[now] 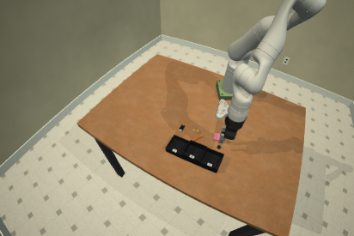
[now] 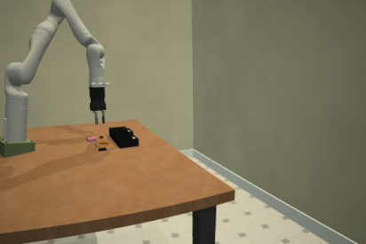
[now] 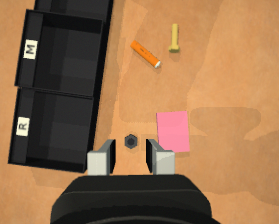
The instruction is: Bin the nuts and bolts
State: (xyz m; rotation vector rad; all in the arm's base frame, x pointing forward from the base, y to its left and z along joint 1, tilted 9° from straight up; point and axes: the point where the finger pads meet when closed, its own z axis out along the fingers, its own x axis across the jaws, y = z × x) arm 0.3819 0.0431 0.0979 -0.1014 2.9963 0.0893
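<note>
My gripper is now 8 cm above the dark hex nut. Round my hand: pink eraser 8 cm below, 5 cm behind, 2 cm to the right; then orange marker 11 cm to the right, 8 cm below, 1 cm behind; then black bin tray 9 cm to the right, 8 cm ahead, 7 cm below.
</note>
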